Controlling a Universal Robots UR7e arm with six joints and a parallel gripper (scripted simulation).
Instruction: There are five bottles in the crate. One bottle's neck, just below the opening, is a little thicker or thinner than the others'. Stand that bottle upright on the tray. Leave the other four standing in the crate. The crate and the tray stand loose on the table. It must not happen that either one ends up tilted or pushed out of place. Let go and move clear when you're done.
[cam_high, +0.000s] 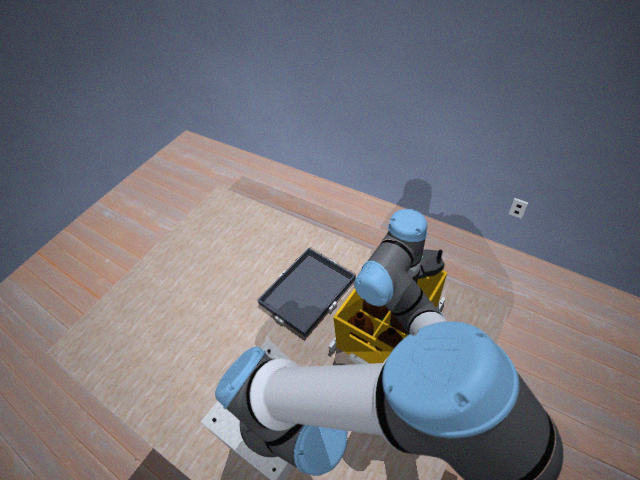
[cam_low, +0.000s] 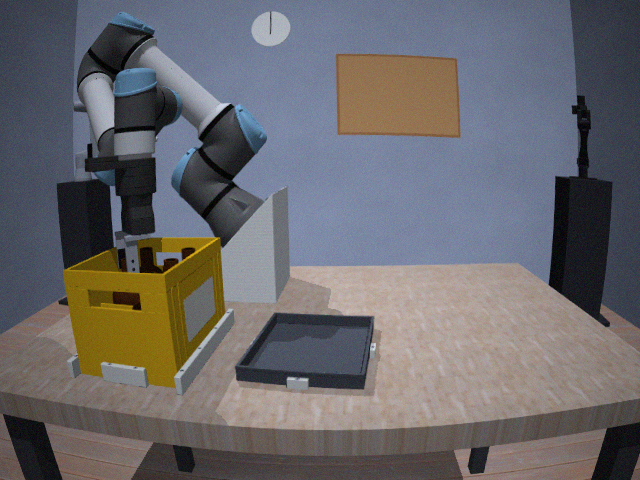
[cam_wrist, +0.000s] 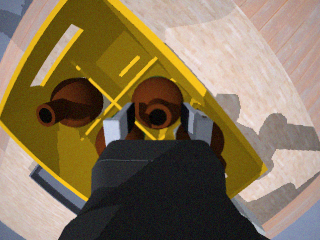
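The yellow crate lies 4 cm to the left of my hand and 8 cm below it. The rest, counted from my hand: dark tray (6 cm behind, 31 cm to the left, 15 cm below); bottle (8 cm ahead, 9 cm to the left, 7 cm below).
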